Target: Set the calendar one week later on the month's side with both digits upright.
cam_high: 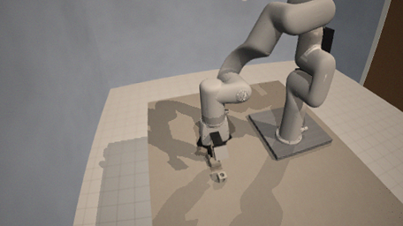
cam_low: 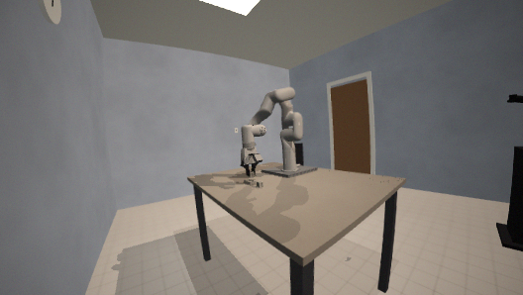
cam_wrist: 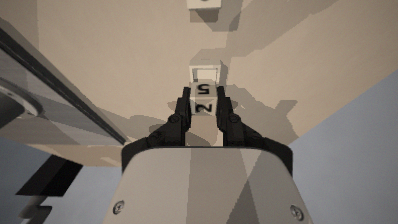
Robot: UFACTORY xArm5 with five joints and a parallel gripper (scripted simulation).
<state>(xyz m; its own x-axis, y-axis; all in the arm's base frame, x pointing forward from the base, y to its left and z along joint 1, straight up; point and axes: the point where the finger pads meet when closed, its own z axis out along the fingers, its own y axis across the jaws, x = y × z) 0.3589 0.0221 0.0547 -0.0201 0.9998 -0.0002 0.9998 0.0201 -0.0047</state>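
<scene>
Right now the calendar tray is 20 mm to the right of my hand and 60 mm below it.
</scene>
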